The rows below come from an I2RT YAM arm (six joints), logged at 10 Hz.
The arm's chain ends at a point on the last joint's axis. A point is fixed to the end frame.
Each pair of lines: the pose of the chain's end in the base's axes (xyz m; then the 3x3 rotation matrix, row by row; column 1 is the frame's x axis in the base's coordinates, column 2 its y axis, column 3 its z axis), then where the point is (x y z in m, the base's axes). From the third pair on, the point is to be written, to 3 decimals.
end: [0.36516, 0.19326, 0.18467], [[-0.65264, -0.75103, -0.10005], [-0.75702, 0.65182, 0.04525], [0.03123, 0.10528, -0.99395]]
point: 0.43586 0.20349 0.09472
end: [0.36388, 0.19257, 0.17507], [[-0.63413, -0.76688, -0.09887], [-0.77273, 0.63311, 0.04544], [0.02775, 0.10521, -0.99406]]
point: 0.43452 0.20476 0.08531
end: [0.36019, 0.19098, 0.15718], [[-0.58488, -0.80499, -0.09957], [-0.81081, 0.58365, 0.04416], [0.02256, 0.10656, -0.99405]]
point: 0.430 0.208 0.068
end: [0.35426, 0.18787, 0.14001], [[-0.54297, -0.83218, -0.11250], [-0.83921, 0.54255, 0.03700], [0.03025, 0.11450, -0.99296]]
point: 0.422 0.208 0.050
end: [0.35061, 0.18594, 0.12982], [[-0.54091, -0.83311, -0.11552], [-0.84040, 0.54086, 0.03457], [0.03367, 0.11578, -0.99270]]
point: 0.418 0.206 0.039
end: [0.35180, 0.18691, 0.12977], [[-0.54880, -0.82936, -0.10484], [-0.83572, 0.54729, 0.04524], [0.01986, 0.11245, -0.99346]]
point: 0.421 0.207 0.040
